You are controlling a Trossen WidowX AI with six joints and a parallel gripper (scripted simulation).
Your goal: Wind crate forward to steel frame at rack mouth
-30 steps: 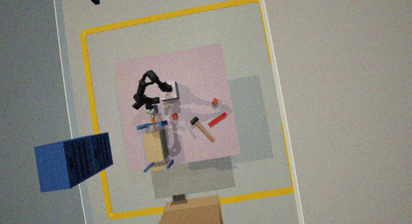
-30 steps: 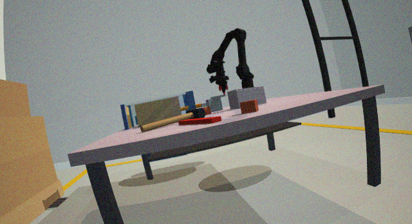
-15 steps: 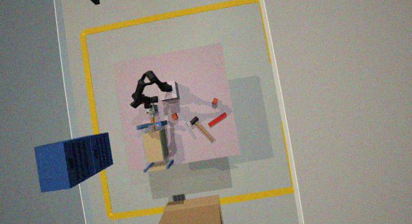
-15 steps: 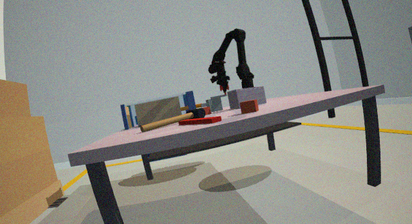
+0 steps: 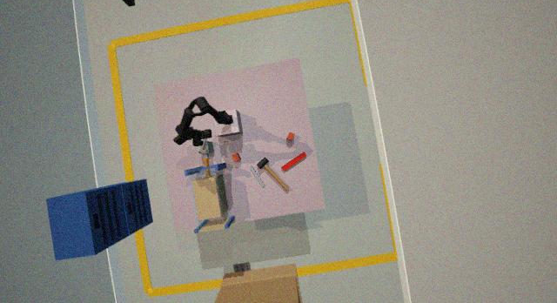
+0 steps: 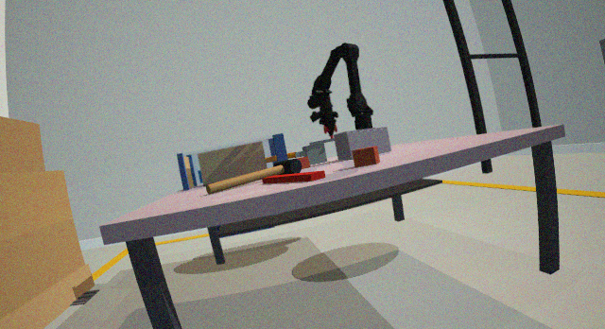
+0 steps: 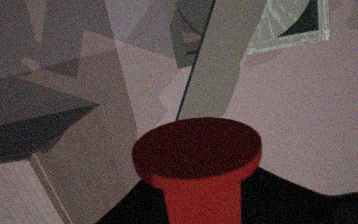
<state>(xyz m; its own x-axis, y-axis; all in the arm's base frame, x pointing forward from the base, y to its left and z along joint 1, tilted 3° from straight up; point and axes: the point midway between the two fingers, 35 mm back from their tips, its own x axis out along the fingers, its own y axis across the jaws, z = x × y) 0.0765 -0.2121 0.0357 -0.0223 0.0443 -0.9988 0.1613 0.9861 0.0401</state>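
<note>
The winch handle is 30 mm ahead of my gripper tip, 20 mm to the right of it and 10 mm below it. The rest, counted from my gripper tip: grey winch: 70 mm ahead, 60 mm to the right, 80 mm below; blue steel frame: 240 mm ahead, 70 mm to the right, 10 mm below; red knob: 20 mm above.
</note>
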